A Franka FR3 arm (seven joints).
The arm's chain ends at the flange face. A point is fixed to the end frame.
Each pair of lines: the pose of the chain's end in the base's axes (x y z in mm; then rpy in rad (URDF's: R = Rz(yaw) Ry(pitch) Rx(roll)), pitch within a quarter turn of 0, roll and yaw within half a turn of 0), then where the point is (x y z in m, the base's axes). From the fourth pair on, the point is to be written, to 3 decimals.
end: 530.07, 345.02, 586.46, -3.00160, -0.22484, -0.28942
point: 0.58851 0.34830 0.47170
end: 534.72, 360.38, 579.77, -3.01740, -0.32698, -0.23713
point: 0.60363 0.36209 0.47094
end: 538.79, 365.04, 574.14, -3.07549, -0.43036, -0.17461
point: 0.61725 0.36196 0.47201
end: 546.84, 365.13, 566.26, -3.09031, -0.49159, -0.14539
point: 0.631 0.362 0.469
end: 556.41, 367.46, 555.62, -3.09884, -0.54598, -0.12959
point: 0.646 0.364 0.463
